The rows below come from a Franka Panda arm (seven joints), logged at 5 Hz.
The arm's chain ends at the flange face. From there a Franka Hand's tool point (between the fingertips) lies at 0.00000 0.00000 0.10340 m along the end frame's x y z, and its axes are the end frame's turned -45 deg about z.
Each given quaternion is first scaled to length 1.
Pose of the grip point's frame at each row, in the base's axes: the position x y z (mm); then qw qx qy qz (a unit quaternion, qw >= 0):
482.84, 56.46, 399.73, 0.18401, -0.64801, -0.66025, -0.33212
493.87, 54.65, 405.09, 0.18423, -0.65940, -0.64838, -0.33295
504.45, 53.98, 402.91, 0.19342, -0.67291, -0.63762, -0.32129
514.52, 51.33, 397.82, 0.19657, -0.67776, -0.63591, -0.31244
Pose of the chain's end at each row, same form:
463.46, -13.55, 473.32, 0.29710, -0.85135, -0.36201, -0.23642
473.17, -15.12, 478.55, 0.29762, -0.85733, -0.34668, -0.23710
485.24, -15.30, 477.23, 0.30165, -0.86569, -0.33157, -0.22281
496.58, -17.31, 473.04, 0.30117, -0.86952, -0.32814, -0.21343

